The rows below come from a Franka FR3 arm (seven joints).
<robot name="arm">
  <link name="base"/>
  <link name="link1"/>
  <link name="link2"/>
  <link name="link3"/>
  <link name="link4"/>
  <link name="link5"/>
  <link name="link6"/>
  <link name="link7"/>
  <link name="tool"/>
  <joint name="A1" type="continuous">
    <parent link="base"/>
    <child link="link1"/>
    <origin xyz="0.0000 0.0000 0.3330"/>
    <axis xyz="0 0 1"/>
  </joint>
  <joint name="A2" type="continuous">
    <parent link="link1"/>
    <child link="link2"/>
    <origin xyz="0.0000 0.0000 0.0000"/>
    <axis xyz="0 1 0"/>
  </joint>
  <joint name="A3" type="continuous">
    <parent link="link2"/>
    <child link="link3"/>
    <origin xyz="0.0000 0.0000 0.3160"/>
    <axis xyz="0 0 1"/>
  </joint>
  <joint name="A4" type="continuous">
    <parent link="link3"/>
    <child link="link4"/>
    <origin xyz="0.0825 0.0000 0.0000"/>
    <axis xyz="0 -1 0"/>
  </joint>
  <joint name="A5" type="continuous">
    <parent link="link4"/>
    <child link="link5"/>
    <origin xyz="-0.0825 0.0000 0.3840"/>
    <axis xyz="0 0 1"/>
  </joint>
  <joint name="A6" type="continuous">
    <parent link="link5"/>
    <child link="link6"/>
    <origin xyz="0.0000 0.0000 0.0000"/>
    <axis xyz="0 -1 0"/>
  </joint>
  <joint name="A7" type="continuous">
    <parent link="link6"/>
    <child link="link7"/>
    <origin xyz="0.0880 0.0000 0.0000"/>
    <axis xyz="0 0 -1"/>
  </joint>
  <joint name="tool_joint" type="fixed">
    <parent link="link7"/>
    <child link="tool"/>
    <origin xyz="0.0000 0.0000 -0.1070" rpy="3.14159 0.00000 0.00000"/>
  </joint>
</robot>
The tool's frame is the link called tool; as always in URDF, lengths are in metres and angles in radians. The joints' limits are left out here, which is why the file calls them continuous.
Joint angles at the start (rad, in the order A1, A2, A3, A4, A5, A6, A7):
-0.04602, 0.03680, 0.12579, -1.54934, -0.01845, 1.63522, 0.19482
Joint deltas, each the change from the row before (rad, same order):
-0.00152, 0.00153, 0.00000, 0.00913, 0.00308, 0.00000, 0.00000
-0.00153, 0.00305, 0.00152, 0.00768, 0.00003, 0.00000, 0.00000
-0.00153, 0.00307, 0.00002, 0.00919, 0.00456, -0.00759, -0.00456
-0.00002, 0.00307, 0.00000, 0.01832, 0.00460, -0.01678, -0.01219
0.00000, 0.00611, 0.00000, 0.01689, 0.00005, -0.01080, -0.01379
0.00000, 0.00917, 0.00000, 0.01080, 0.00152, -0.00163, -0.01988
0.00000, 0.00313, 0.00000, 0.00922, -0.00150, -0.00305, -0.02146
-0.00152, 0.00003, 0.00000, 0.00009, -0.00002, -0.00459, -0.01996
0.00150, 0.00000, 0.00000, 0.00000, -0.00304, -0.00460, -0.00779
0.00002, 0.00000, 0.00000, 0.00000, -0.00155, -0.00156, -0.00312
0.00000, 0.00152, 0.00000, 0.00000, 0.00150, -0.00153, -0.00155
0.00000, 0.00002, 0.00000, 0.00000, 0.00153, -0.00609, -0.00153
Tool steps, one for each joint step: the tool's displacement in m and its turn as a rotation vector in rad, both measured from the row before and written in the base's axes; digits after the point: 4 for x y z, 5 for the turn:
0.0007, -0.0006, 0.0035, 0.00386, -0.00733, -0.00160
0.0010, -0.0001, 0.0019, 0.00084, -0.00461, -0.00005
0.0003, -0.0005, 0.0019, 0.00454, 0.00184, 0.00293
-0.0005, 0.0002, 0.0054, 0.00414, 0.00186, 0.01205
0.0009, -0.0002, 0.0035, 0.00002, -0.00003, 0.01366
0.0027, 0.0000, -0.0003, 0.00152, 0.00000, 0.01982
0.0007, -0.0003, 0.0023, -0.00215, -0.00330, 0.02130
-0.0004, -0.0009, -0.0004, -0.00154, 0.00438, 0.01841
-0.0005, 0.0005, -0.0004, -0.00380, 0.00432, 0.00917
-0.0001, -0.0002, -0.0001, -0.00182, 0.00143, 0.00308
0.0003, 0.0001, -0.0010, 0.00138, 0.00315, 0.00160
-0.0006, 0.0001, -0.0006, 0.00099, 0.00620, 0.00158

